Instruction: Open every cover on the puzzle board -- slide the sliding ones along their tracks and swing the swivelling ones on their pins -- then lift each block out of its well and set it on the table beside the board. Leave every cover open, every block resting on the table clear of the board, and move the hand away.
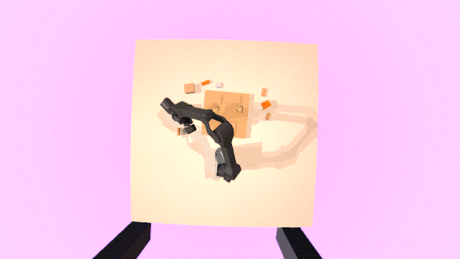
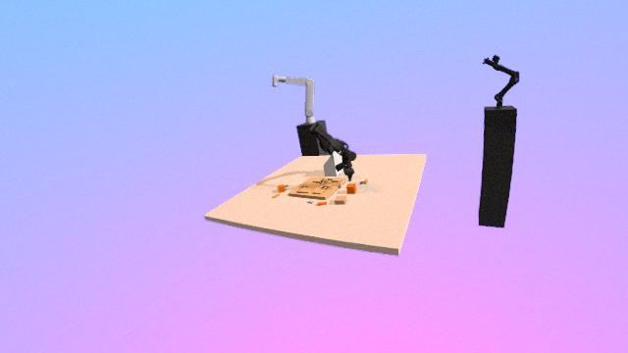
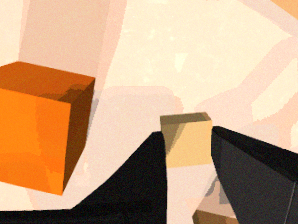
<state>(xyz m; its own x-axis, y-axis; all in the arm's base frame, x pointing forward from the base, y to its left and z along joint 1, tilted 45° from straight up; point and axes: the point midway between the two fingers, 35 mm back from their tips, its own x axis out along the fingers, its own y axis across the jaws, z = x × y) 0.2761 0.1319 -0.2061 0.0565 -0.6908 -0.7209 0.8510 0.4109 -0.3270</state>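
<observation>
Now: gripper tip 50 mm short of the tan puzzle board, 210 mm to the left of it and 30 mm above it. From my gripper tip the other things lie so: orange bar (260 mm ahead, 70 mm to the right, 50 mm below); orange cube (70 mm ahead, 40 mm to the left, 30 mm below).
</observation>
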